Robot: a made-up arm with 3 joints. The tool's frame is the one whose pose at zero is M. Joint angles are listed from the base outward.
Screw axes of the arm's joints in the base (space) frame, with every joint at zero. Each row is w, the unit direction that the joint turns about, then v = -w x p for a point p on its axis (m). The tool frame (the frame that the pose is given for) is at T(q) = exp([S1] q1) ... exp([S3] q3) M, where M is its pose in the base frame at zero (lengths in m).
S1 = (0, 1, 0, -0.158, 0, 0)
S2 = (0, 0, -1, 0.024, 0.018, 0)
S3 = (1, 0, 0, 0, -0.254, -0.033)
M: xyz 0.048 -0.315 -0.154 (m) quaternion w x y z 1 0 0 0
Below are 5 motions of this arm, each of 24 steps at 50 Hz.
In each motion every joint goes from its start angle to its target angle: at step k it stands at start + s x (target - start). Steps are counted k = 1, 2, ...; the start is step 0. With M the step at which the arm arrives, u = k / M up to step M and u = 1 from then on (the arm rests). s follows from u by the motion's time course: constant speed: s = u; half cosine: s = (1 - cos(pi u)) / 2; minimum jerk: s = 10 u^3 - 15 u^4 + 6 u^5.
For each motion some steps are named. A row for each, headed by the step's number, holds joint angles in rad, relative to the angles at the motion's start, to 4 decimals.
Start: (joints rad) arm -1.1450 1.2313 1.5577
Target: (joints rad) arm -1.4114 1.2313 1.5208
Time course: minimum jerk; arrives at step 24
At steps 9, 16, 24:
9: -0.0733 0.0000 -0.0102
16: -0.2105 0.0000 -0.0292
24: -0.2664 0.0000 -0.0369

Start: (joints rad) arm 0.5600 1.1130 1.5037
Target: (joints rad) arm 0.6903 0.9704 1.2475
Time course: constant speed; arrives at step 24
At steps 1, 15, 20, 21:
1: 0.0054 -0.0059 -0.0107
15: 0.0814 -0.0891 -0.1601
20: 0.1086 -0.1188 -0.2135
21: 0.1140 -0.1248 -0.2242

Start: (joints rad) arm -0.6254 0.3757 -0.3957
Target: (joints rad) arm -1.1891 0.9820 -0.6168
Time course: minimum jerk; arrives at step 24
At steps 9, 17, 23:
9: -0.1551 0.1669 -0.0608
17: -0.4779 0.5140 -0.1874
23: -0.5633 0.6059 -0.2209

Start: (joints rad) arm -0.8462 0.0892 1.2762
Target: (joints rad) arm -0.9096 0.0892 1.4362
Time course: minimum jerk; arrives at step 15
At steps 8, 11, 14, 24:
8: -0.0357 0.0000 0.0900
11: -0.0557 0.0000 0.1405
14: -0.0632 0.0000 0.1596
24: -0.0634 0.0000 0.1600

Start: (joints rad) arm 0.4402 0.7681 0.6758
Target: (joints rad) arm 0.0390 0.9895 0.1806
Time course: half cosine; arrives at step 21
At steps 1, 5, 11, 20, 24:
1: -0.0022 0.0012 -0.0028
5: -0.0535 0.0296 -0.0661
11: -0.2156 0.1190 -0.2661
20: -0.3990 0.2202 -0.4924
24: -0.4012 0.2214 -0.4952

